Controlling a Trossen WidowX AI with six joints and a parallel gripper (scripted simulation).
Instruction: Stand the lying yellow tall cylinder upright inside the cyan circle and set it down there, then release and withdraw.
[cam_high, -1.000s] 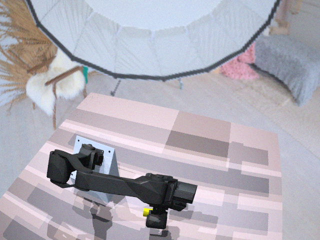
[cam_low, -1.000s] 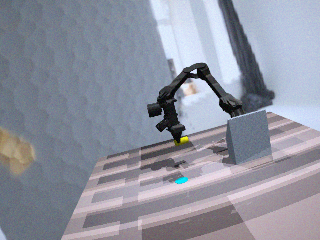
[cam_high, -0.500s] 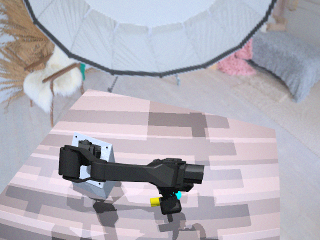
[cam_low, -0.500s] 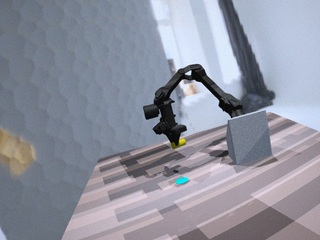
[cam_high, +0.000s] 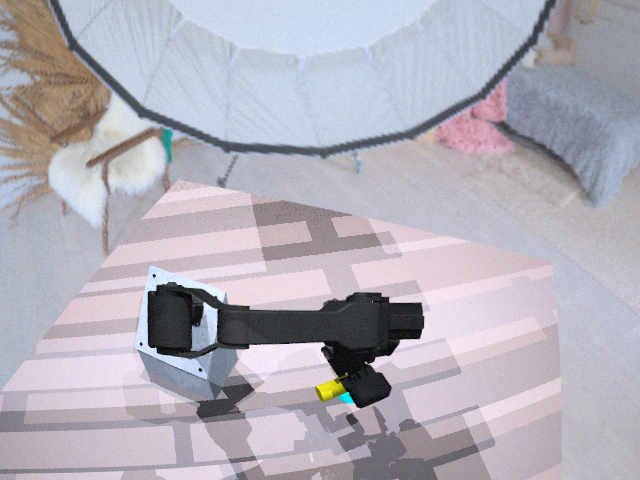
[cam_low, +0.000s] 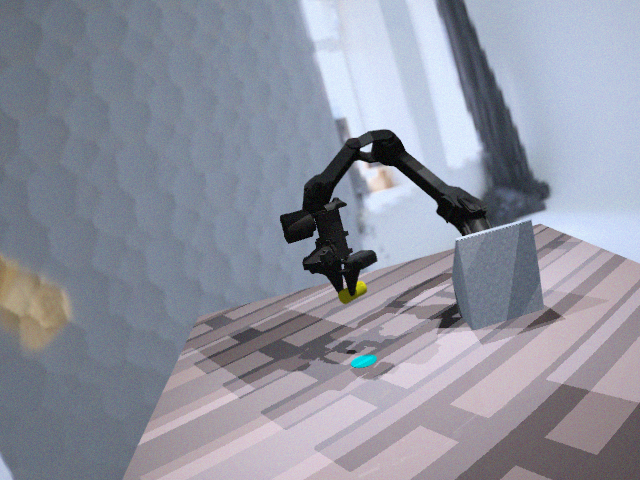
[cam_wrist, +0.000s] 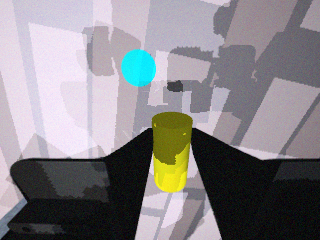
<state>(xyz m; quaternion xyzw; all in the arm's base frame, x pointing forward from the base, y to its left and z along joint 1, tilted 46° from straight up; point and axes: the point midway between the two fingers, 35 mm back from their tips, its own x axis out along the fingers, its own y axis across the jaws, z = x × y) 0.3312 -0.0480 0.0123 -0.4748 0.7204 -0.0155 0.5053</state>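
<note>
Now: gripper tip 70 mm to the right of the cyan circle and 140 mm above it. Round my gripper tip: yellow cylinder 20 mm behind, 10 mm to the right.
</note>
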